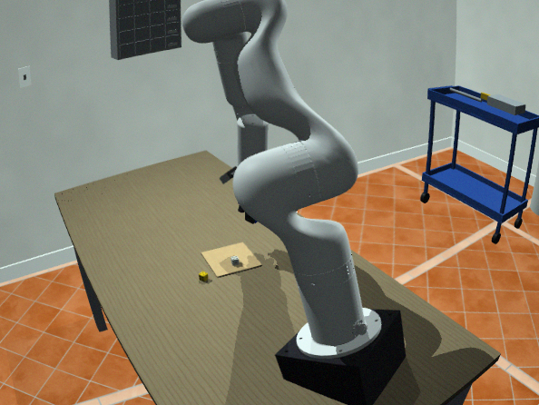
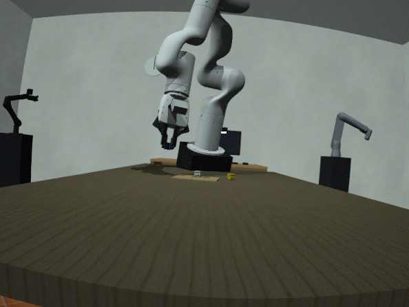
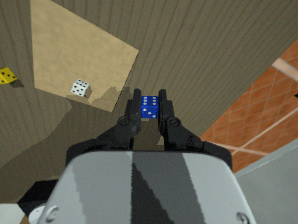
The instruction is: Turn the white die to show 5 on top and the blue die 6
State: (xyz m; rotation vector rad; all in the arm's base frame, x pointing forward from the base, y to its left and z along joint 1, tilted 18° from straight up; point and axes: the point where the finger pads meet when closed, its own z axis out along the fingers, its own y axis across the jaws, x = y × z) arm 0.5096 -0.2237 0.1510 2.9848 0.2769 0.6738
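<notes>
Now: hand 1 cm past the tan mat, 10 cm to the right of it and 11 cm above it. Also, from my hand: white die: 4 cm behind, 11 cm to the left, 10 cm below; then yellow die: 4 cm behind, 22 cm to the left, 10 cm below; then blue die: 1 cm below.
</notes>
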